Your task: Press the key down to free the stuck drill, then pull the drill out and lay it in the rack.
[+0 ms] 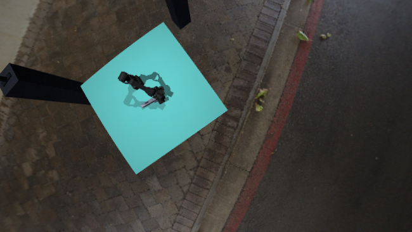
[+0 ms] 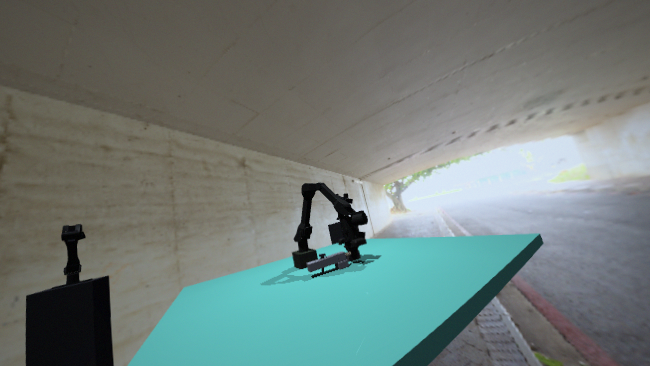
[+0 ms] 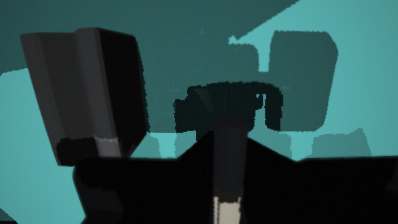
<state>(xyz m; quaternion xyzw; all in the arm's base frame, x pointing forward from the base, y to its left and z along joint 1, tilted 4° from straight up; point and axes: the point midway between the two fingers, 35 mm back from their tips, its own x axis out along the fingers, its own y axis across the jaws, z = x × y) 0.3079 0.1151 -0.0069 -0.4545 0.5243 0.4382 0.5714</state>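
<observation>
My gripper tip is now 10 mm past the drill, 40 mm to the left of it and 30 mm below it. The rest, counted from my gripper tip: small block: 70 mm behind, 40 mm to the left; then long grey fixture: 30 mm behind, 140 mm to the right, 20 mm above.
</observation>
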